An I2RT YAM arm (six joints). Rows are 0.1 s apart.
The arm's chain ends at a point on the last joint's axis. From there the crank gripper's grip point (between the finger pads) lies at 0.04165 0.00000 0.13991 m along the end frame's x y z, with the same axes.
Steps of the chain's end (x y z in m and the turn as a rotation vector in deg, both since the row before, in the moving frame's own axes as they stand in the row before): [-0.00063, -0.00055, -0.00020, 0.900, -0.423, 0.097]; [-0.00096, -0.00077, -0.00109, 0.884, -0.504, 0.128]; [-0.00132, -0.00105, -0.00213, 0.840, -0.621, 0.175]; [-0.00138, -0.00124, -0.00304, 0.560, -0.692, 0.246]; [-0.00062, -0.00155, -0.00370, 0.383, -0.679, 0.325]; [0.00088, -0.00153, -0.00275, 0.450, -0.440, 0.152]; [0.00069, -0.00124, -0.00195, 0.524, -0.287, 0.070]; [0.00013, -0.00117, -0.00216, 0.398, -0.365, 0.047]
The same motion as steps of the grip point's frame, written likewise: [-0.00166, -0.00268, 0.00009, 0.900, -0.423, 0.097]; [-0.00219, -0.00284, -0.00074, 0.884, -0.504, 0.128]; [-0.00284, -0.00298, -0.00170, 0.840, -0.621, 0.175]; [-0.00307, -0.00243, -0.00255, 0.560, -0.692, 0.246]; [-0.00228, -0.00226, -0.00322, 0.383, -0.679, 0.325]; [-0.00019, -0.00252, -0.00244, 0.450, -0.440, 0.152]; [-0.00001, -0.00247, -0.00175, 0.524, -0.287, 0.070]; [-0.00076, -0.00211, -0.00190, 0.398, -0.365, 0.047]
